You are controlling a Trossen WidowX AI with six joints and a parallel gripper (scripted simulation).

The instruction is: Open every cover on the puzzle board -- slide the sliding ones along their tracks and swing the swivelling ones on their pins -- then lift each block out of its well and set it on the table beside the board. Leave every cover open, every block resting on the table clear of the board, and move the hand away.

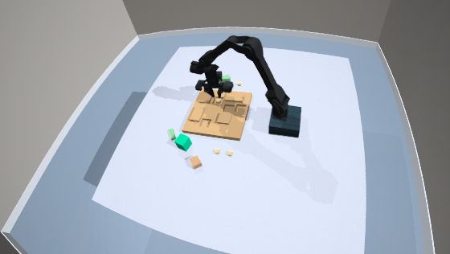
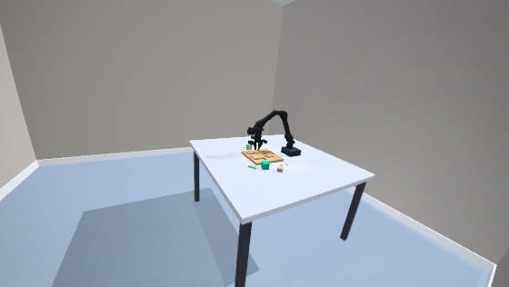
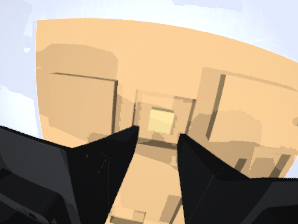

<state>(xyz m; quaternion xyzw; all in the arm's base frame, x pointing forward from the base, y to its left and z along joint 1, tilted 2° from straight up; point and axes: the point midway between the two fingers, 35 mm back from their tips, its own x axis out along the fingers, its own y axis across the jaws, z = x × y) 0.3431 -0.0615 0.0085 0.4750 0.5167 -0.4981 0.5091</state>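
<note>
The tan puzzle board is 5 cm to the left of my gripper tip, 2 cm below it and 2 cm behind it. Round my gripper tip: tan cube: 37 cm to the left, 3 cm below, 3 cm behind; then light green bar: 25 cm to the left, 17 cm ahead, 4 cm below; then green cube: 29 cm to the left, 7 cm ahead, 2 cm below.
</note>
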